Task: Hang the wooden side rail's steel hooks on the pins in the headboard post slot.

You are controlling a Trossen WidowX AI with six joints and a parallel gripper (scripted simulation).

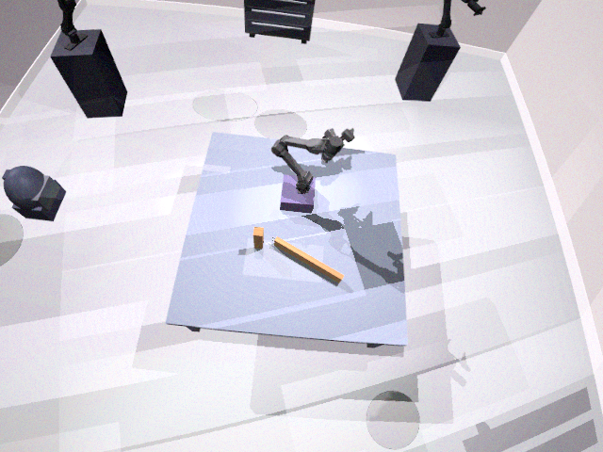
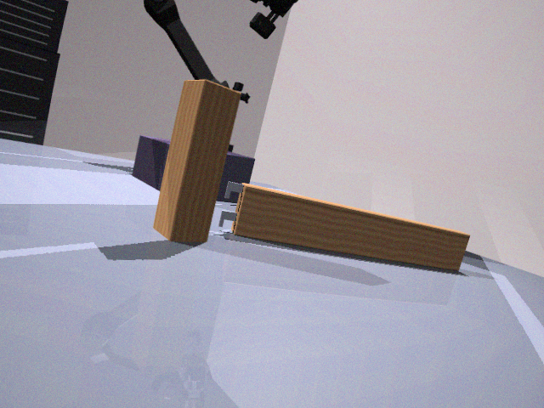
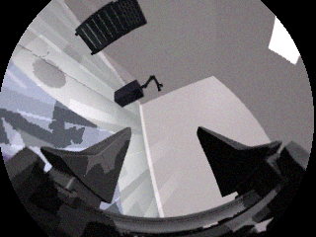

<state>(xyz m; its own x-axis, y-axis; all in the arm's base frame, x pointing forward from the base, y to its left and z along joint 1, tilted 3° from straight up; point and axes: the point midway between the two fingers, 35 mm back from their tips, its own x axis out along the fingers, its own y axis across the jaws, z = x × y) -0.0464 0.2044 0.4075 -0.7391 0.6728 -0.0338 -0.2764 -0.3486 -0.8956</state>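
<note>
My gripper tip is 38 cm short of the wooden headboard post, 48 cm to the left of it and 44 cm above it.
</note>
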